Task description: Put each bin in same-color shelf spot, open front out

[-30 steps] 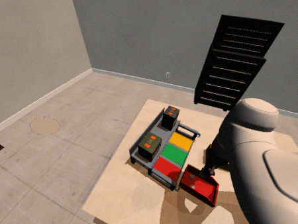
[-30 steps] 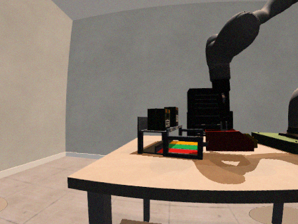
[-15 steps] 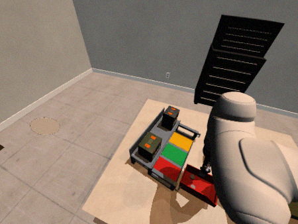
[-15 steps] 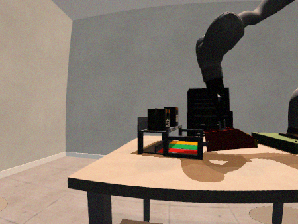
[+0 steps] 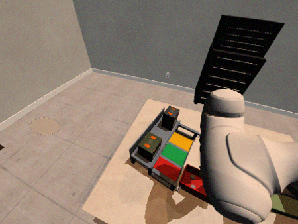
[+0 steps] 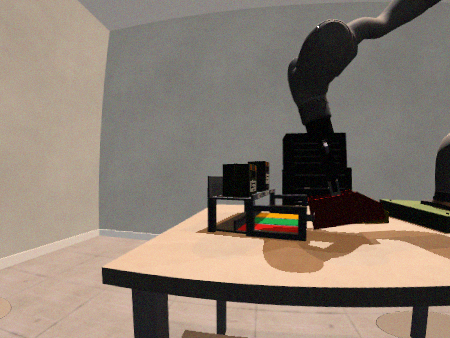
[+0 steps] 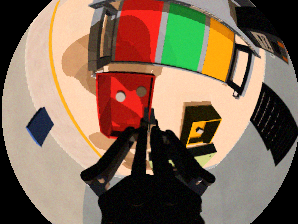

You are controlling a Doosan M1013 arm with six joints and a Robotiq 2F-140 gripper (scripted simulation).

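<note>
My hand is 1 cm past the red bin, 5 cm to the right of it and 4 cm above it. Round my hand: yellow bin 12 cm behind, 17 cm to the right, 8 cm below; dark box 25 cm ahead, 22 cm to the right, 5 cm above.
</note>
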